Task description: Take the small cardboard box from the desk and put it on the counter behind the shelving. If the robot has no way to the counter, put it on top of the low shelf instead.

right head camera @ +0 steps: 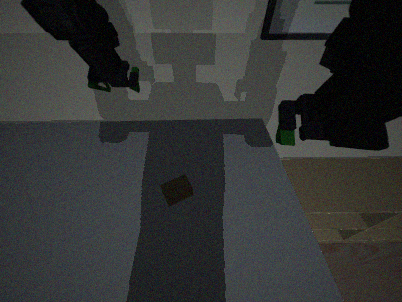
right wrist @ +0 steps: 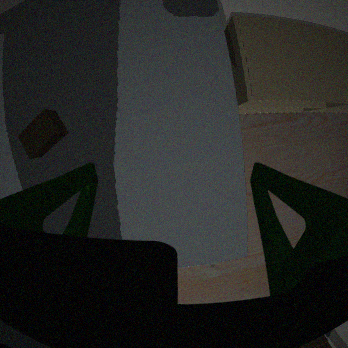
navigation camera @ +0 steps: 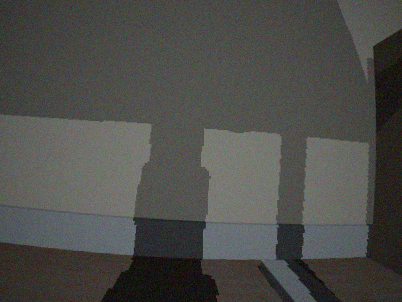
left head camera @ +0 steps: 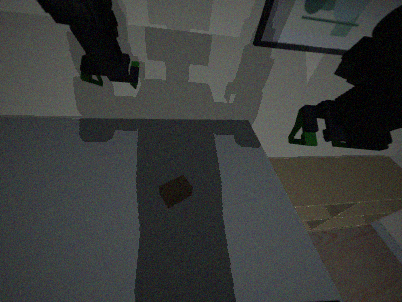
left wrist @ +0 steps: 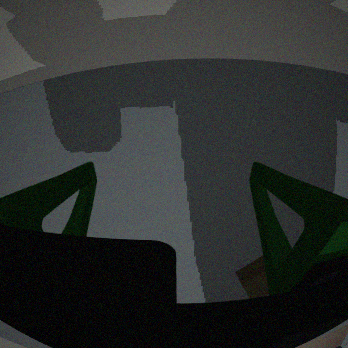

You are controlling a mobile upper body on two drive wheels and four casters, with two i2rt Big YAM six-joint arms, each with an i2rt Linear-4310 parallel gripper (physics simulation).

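Places are measured from the left arm's base along level axes (x down, y right, z back), in millimetres.
Where they show: left gripper, fingertip midpoint: (right head camera: 124,90) (left head camera: 119,85) (left wrist: 172,170); right gripper, fingertip midpoint: (right head camera: 303,140) (right wrist: 173,171) (left head camera: 310,141).
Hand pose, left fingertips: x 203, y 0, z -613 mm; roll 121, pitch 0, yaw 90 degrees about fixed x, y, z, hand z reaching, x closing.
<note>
After its pixels a point has its place.
The small cardboard box (left head camera: 175,191) @(z -367, x 410, y 180 mm) (right head camera: 177,190) @(z -367, x 411, y 187 mm) (right wrist: 43,134) @(z -379, x 411, y 201 mm) is dark brown and lies on the grey-blue desk (left head camera: 70,210) @(z -333, x 460, y -127 mm) (right head camera: 75,210) @(z -310, x 461, y -144 mm) (right wrist: 175,140) @(z -345, x 461, y 462 mm), inside the robot's shadow. In the left wrist view a part of the box (left wrist: 253,279) @(z -394, x 411, y 150 mm) shows behind the right-hand finger. My left gripper (left head camera: 111,79) (right head camera: 114,84) (left wrist: 172,170) @(z -613, x 203, y 0 mm) is open and empty, above and beyond the box toward the desk's far edge. My right gripper (left head camera: 320,131) (right wrist: 173,171) @(z -331, x 143, y 456 mm) is open and empty, to the right of the desk's right edge in the head views. The counter cannot be made out.
A low pale wooden unit (left head camera: 340,180) @(z -665, x 801, y 1304 mm) (right head camera: 350,185) @(z -658, x 800, y 1136 mm) (right wrist: 295,65) @(z -637, x 800, y 971 mm), possibly the low shelf, stands right of the desk on the wooden floor. A framed picture (left head camera: 320,22) @(z -849, x 10, y 700 mm) hangs on the wall behind. In the navigation view a dark brown unit (navigation camera: 392,200) @(z -791, x 1239, y 721 mm) stands at the right edge.
</note>
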